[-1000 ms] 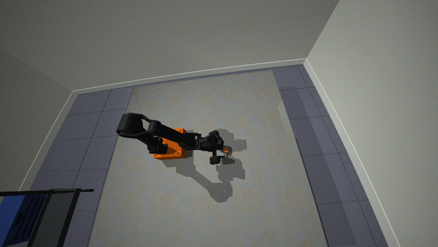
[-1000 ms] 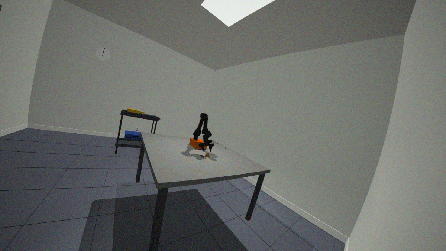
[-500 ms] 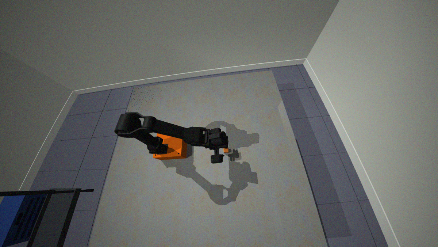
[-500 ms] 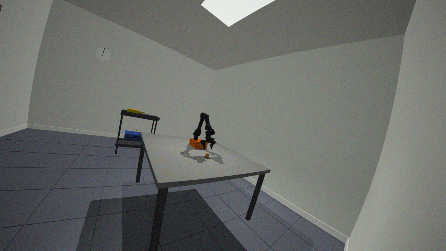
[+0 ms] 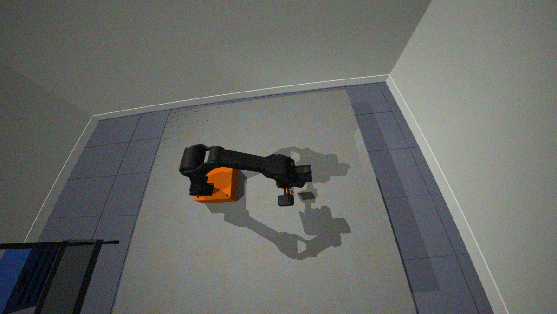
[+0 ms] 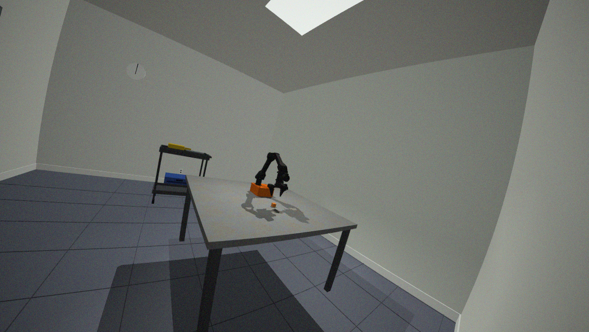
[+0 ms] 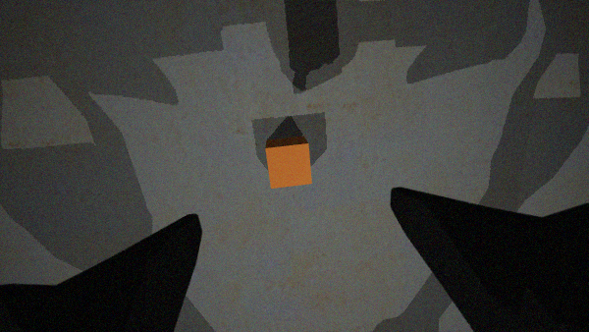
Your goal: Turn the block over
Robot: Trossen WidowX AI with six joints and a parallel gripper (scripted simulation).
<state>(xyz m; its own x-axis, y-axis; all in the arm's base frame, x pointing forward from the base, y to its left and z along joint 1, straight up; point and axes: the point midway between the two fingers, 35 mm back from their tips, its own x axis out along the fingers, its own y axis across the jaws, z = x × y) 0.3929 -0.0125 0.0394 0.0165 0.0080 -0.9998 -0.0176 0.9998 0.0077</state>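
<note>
The orange block is 8 cm below my gripper tip and 1 cm behind it.
</note>
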